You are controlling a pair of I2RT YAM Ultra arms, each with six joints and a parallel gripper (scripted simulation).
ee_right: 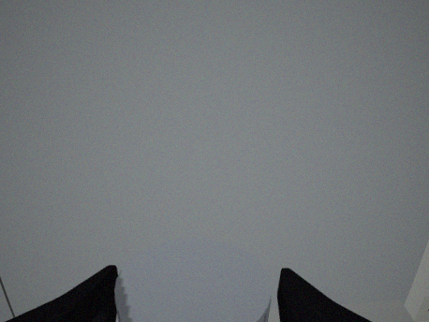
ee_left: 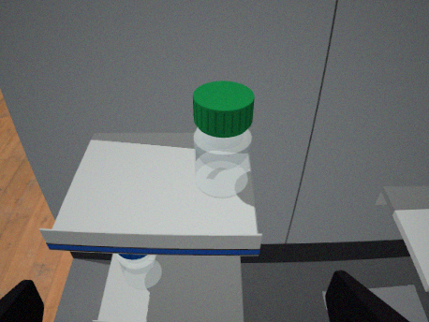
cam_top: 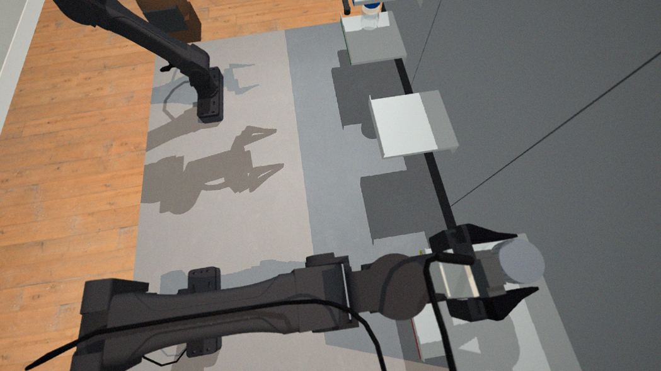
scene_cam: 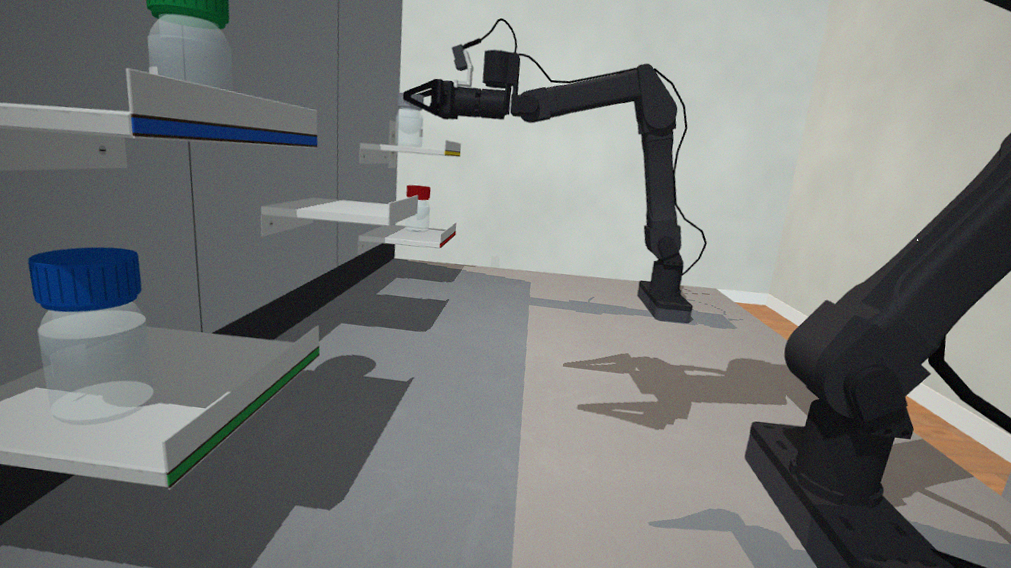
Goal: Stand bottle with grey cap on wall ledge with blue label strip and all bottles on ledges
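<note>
The grey-capped bottle lies 5 cm below my right hand. Round my right hand: green-capped bottle (1 cm behind, 68 cm to the left, 5 cm below); blue-capped bottle (2 cm behind, 79 cm to the left, 24 cm below).
</note>
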